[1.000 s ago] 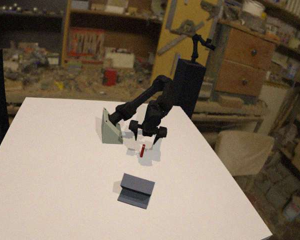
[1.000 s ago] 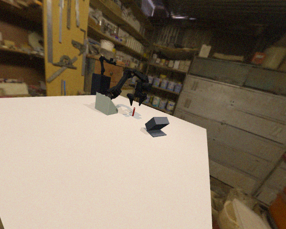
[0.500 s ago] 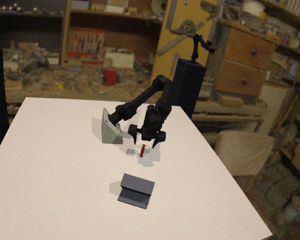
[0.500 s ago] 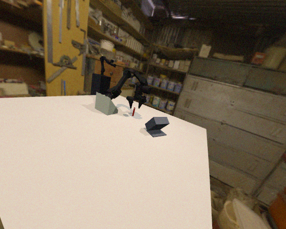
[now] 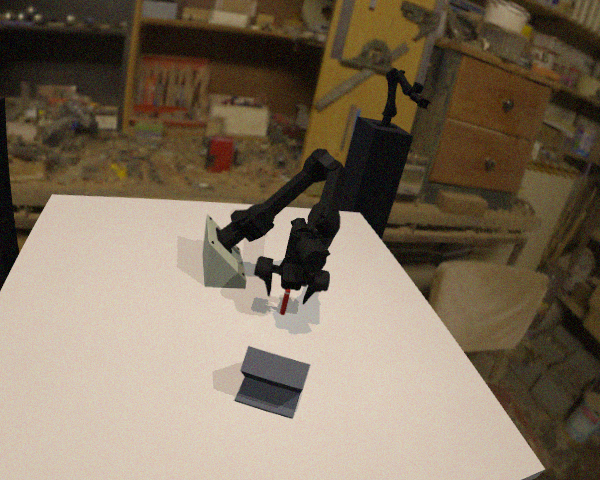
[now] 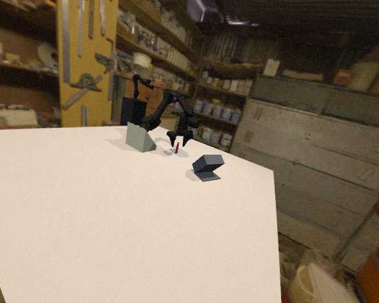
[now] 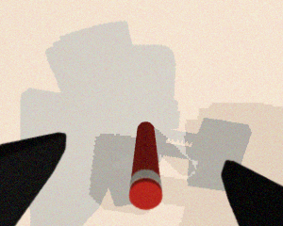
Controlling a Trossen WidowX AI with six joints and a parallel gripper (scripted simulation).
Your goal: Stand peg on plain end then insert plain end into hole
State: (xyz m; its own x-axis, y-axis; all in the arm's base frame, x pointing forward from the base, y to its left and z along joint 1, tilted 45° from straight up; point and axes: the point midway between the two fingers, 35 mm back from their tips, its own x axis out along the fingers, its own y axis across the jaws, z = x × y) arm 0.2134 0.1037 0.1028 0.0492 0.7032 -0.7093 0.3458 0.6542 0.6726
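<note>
Right now the red peg is 1 cm above my gripper tip. Round my gripper tip: sloped panel (26 cm ahead, 9 cm to the right, 1 cm above).
</note>
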